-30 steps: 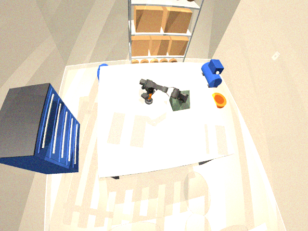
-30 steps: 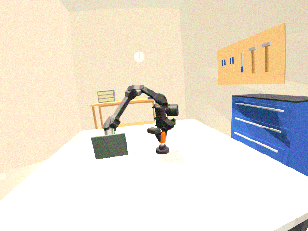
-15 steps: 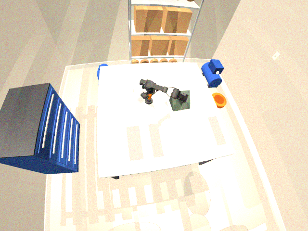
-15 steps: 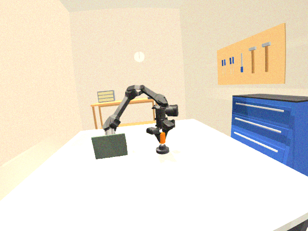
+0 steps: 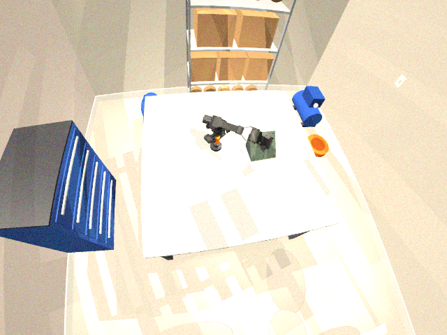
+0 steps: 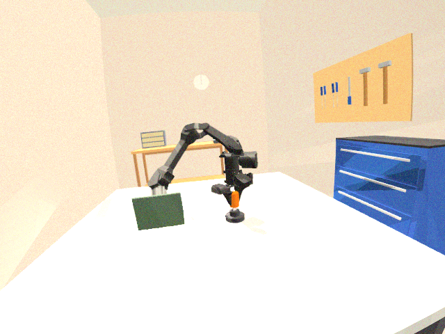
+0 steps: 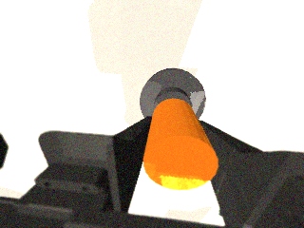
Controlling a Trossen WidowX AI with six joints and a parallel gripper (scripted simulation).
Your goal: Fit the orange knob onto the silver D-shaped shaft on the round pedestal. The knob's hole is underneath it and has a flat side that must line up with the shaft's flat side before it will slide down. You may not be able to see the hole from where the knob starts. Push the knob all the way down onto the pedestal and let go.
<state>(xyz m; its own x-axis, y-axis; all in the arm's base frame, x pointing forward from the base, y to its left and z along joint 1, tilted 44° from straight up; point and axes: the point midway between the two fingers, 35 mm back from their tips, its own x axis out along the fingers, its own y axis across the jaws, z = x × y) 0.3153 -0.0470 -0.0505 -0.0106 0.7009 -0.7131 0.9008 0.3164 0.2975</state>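
Now: gripper tip 4 cm above the round grey pedestal. The rest, counted from my gripper tip: orange knob: 3 cm above.
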